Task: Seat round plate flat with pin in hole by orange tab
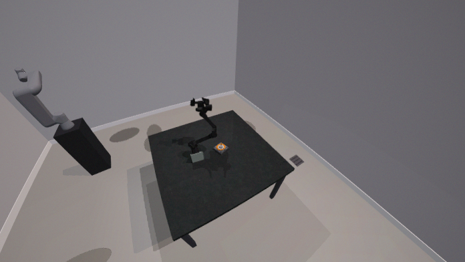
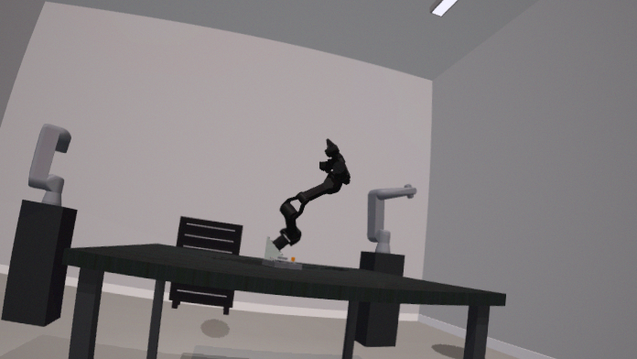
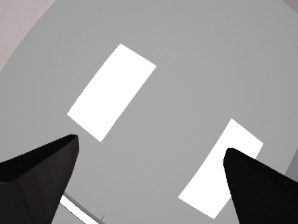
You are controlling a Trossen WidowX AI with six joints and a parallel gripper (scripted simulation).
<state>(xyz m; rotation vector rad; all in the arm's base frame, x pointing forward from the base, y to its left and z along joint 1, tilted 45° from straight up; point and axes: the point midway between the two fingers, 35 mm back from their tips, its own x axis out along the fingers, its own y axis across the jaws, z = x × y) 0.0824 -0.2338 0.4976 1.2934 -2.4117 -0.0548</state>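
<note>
Now: the base 130 mm ahead of my gripper tip, 190 mm to the right of it and 590 mm below it.
</note>
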